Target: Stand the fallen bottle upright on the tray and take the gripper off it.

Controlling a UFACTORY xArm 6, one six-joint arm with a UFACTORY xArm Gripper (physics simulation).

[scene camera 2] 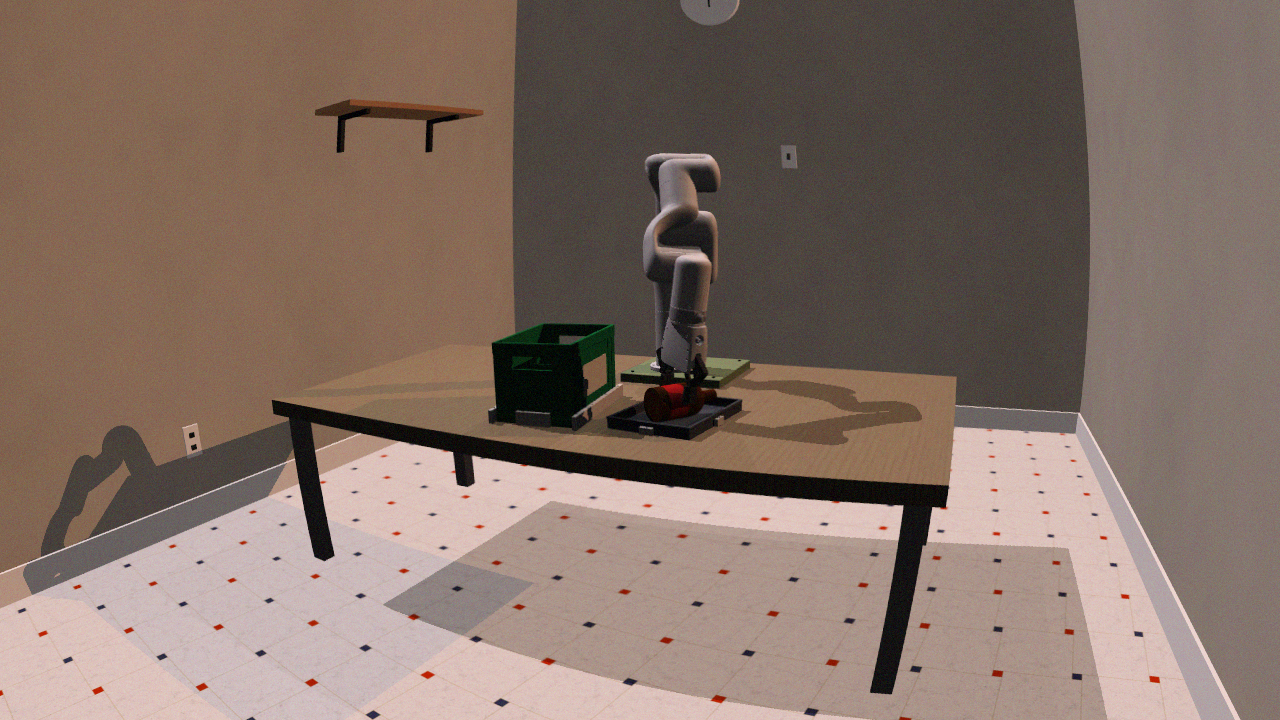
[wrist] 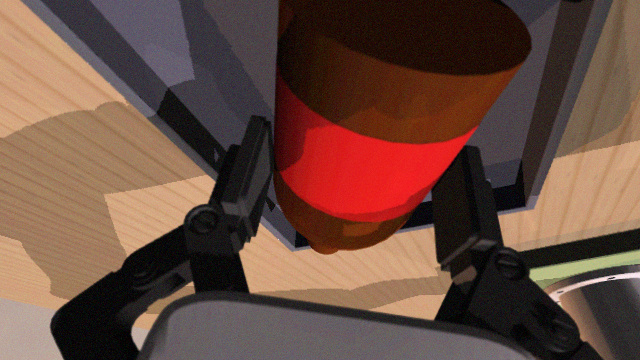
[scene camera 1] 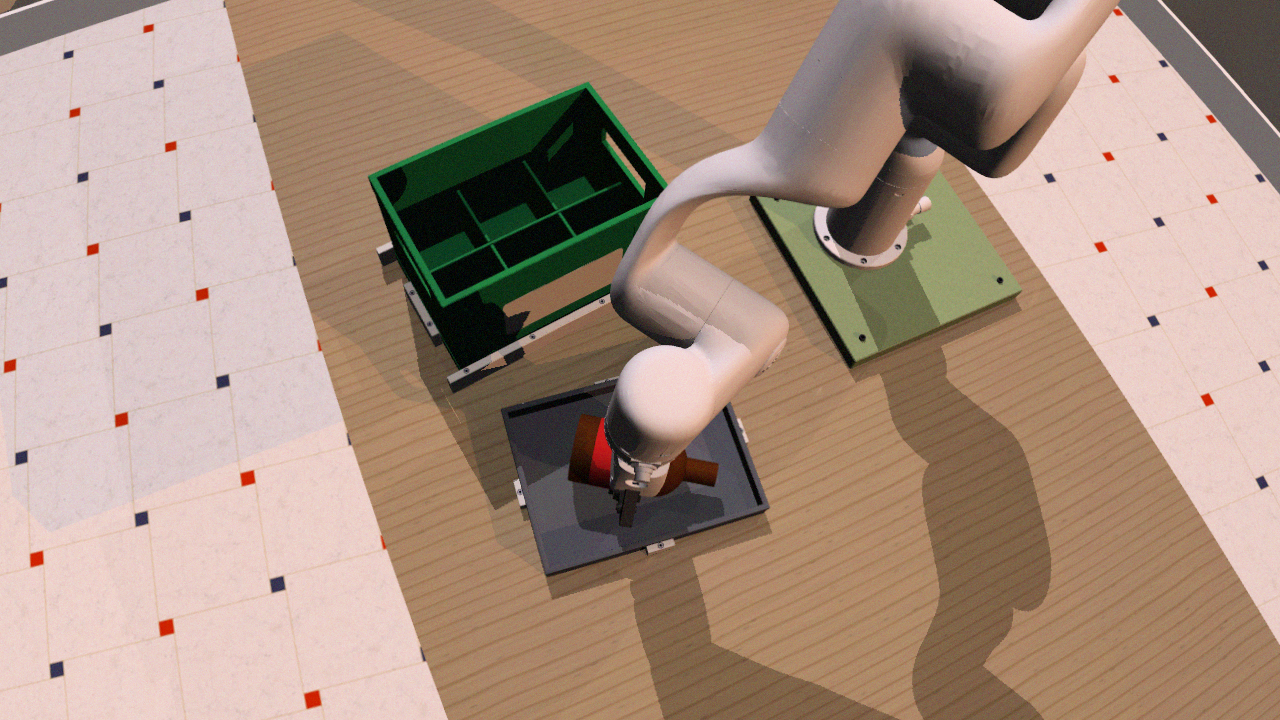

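Seen in the pictures: gripper, fingertip midpoint: [scene camera 2: 676, 397] [wrist: 358, 152]; arm's base, origin of the base link: [wrist: 597, 282] [scene camera 1: 859, 229].
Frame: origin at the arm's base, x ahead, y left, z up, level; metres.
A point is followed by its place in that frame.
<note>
The brown bottle with a red label [scene camera 1: 592, 450] {z 0.055, x 0.449, y 0.148 m} [scene camera 2: 663, 402] {z 0.033, x 0.476, y 0.157 m} [wrist: 370, 172] {z 0.056, x 0.434, y 0.152 m} lies on its side over the dark grey tray [scene camera 1: 556, 539] {z -0.017, x 0.516, y 0.203 m} [scene camera 2: 626, 421] {z -0.001, x 0.522, y 0.094 m} [wrist: 150, 40] {z -0.017, x 0.479, y 0.229 m}. In scene camera 1 its base faces left and its neck points right, toward the robot base side. My gripper [scene camera 1: 630, 488] [scene camera 2: 680, 388] {z 0.028, x 0.413, y 0.162 m} [wrist: 358, 152] {z 0.028, x 0.413, y 0.162 m} is shut on the bottle around its body, one finger on each side at the label. In the wrist view the bottle's base is at the top and most of the neck is hidden behind the body. In scene camera 1 the arm hides one finger and part of the bottle.
A green crate with compartments [scene camera 1: 514, 284] {z 0.131, x 0.460, y -0.025 m} [scene camera 2: 537, 385] {z 0.065, x 0.547, y -0.097 m} stands beside the tray, with pale rails along its foot. The arm's green base plate [scene camera 1: 971, 286] {z 0.000, x -0.095, y 0.133 m} [scene camera 2: 726, 368] {z 0.000, x -0.033, y 0.136 m} is bolted to the wooden table [scene camera 1: 850, 608] {z -0.022, x 0.258, y 0.408 m} [scene camera 2: 805, 447] {z -0.022, x 0.531, y 0.470 m}. Small pale clips sit at the tray's edges.
</note>
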